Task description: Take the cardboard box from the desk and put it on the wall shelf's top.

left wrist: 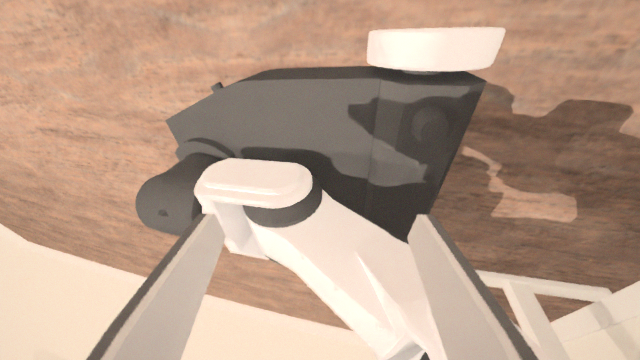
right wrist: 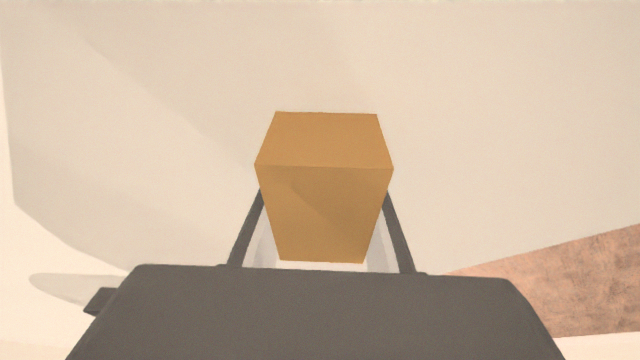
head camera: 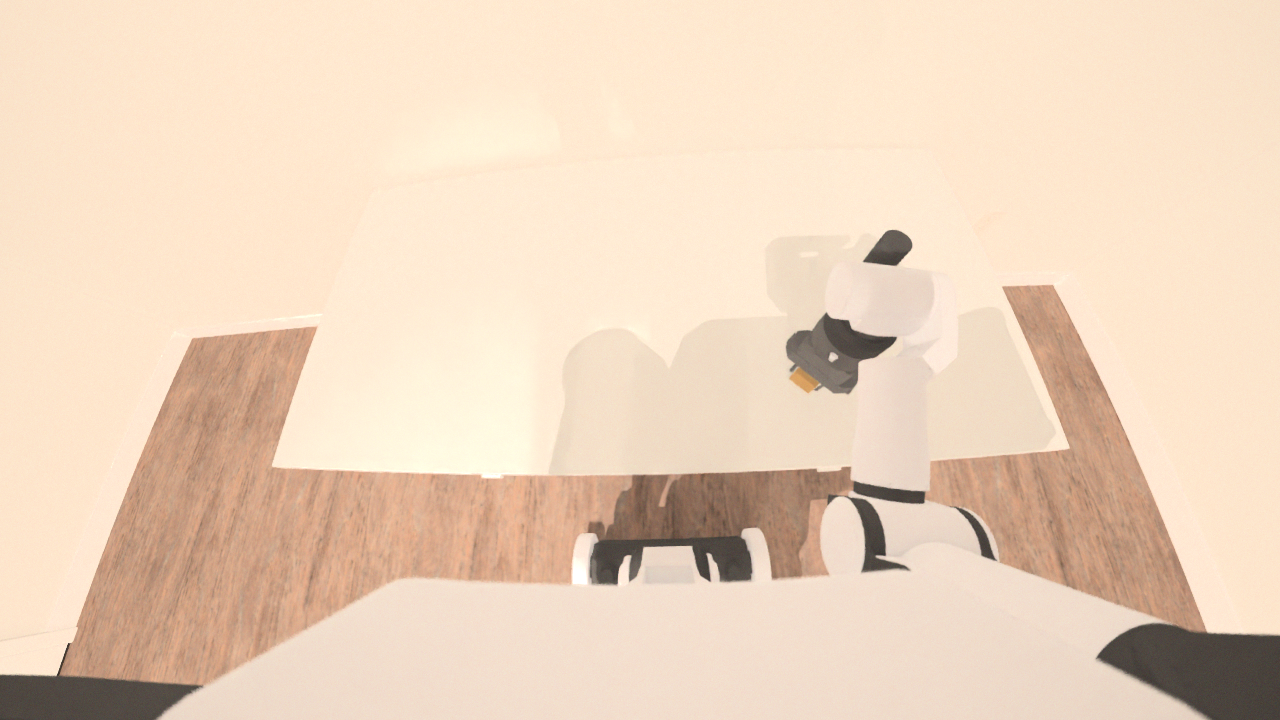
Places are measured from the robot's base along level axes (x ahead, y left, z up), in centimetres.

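Where they show: left gripper, fingertip midpoint: (left wrist: 316,226); right gripper, fingertip midpoint: (right wrist: 323,182) (head camera: 805,377).
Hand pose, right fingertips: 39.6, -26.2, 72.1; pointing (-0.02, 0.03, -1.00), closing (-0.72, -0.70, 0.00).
After its pixels a point has its place, as x, y, z.
The orange-brown cardboard box (head camera: 803,380) {38.2, -24.6, 75.0} (right wrist: 322,210) {41.0, -27.6, 75.6} is at the right part of the white desk (head camera: 465,313) {57.7, 40.0, 72.1}, near its front. My right gripper (head camera: 805,379) {39.6, -26.2, 72.1} (right wrist: 323,182) {39.6, -26.2, 72.1} is shut on the box, with one finger against each side; the fingertips are partly hidden behind the box in the right wrist view. I cannot tell whether the box's underside touches the desk. My left gripper (left wrist: 316,226) {-11.5, 21.1, 45.6} is open and empty, low beside my base, above the wooden floor. The wall shelf does not show in these views.
The wooden floor (head camera: 402,528) {9.4, 102.1, 0.1} lies in front of the desk and at both its sides. Pale walls (head camera: 626,71) {103.4, 2.9, 91.5} stand behind the desk. In the left wrist view, my dark base (left wrist: 300,110) {-21.4, 17.2, 17.0} is under the left gripper, and a white frame (left wrist: 550,285) stands at the lower right.
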